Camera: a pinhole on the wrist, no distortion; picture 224 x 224 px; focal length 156.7 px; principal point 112.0 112.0 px. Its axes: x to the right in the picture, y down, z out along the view. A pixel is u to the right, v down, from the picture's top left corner.
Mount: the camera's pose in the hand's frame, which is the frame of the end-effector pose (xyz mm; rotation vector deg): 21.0 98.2 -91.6 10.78 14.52 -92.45
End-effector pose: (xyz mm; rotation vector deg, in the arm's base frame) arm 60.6 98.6 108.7 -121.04 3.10 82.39
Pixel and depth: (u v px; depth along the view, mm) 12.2 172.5 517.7
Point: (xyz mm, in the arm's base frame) -330.5 184.9 -350.6
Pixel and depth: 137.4 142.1 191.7
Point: 12.9 144.0 28.2
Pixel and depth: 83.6 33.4 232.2
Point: -127.3 79.4 109.8
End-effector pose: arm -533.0 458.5 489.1 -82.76 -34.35 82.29
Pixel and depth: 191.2 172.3 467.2
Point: -688.4 822.9 676.7
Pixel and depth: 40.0 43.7 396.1
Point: -931.5 378.6 458.5
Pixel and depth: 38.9 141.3 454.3
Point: -933.1 619.8 346.8
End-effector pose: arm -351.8 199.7 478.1 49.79 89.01 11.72
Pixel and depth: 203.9 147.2 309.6
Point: -272.5 87.0 279.1
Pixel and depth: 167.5 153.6 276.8
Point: -244.3 157.0 327.7
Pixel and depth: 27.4 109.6 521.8
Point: 186.6 214.0 475.9
